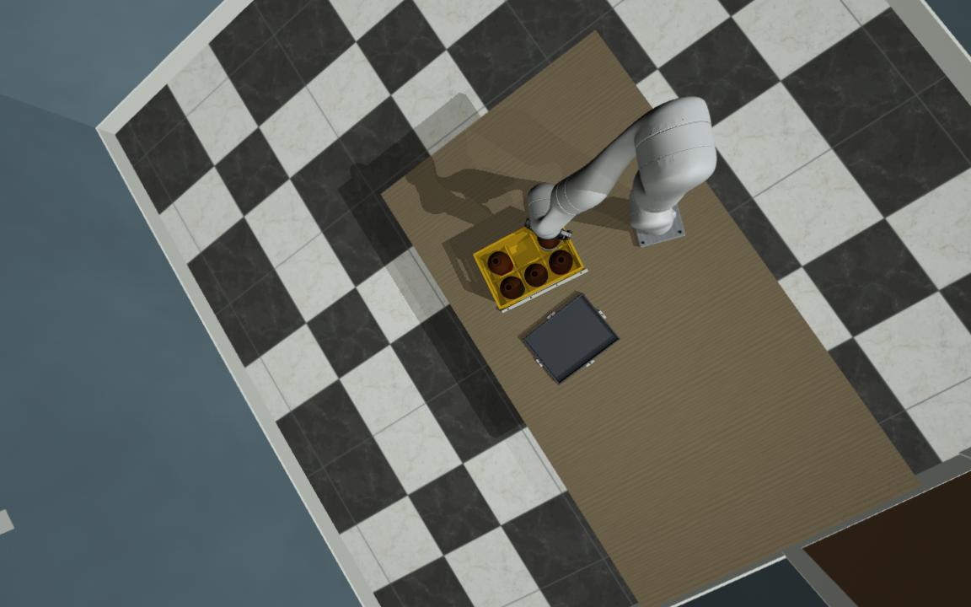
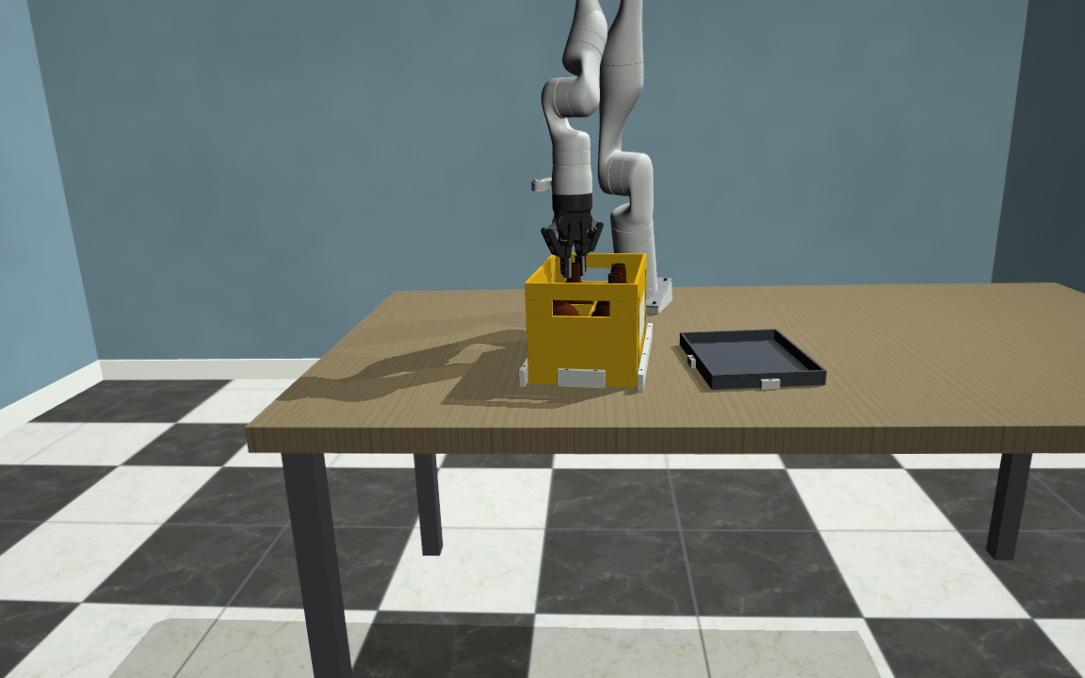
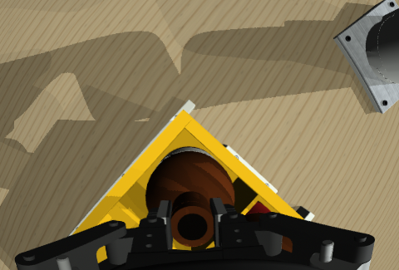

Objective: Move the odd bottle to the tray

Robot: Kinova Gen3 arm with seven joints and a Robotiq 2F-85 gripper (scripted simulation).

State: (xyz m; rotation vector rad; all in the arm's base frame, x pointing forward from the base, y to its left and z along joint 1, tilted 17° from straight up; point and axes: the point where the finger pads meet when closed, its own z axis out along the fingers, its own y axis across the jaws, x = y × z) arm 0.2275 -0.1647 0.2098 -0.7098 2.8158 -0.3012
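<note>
The brown bottle is 8 cm to the left of my hand, 7 cm below it and 3 cm ahead of it. Also, from my hand: yellow crate: 10 cm ahead, 7 cm below, 1 cm to the left; dark tray: 28 cm to the left, 18 cm ahead, 14 cm below.
</note>
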